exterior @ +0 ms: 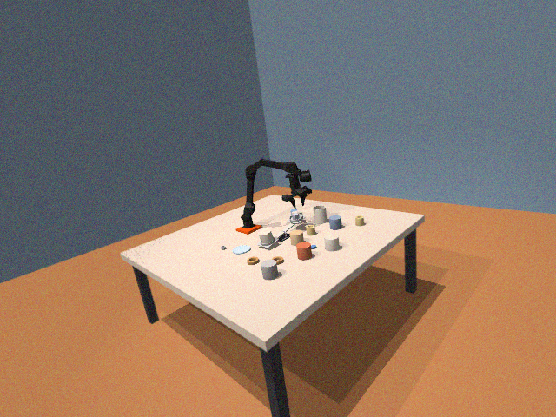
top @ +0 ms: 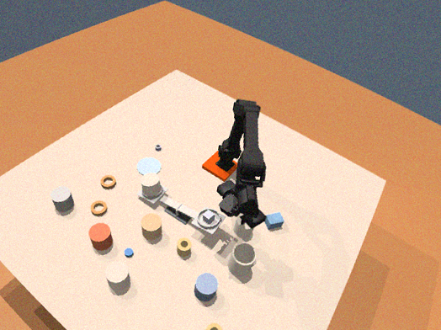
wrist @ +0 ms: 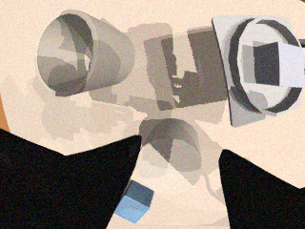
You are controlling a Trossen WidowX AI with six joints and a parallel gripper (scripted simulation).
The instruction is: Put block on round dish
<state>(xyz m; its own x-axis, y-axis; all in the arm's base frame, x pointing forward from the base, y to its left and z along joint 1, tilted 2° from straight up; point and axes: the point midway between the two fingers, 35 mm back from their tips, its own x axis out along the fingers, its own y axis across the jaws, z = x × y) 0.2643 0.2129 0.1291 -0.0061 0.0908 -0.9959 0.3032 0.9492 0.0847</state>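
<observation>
My gripper tip is now 9 cm to the left of the grey block, 4 cm short of it and 2 cm above it. From my gripper tip the other things lie so: balance: 21 cm to the right, 7 cm below, 6 cm ahead; pale grey cup: 8 cm below, 5 cm behind, 4 cm to the left; blue block: 15 cm behind, 10 cm to the left, 9 cm below.
</observation>
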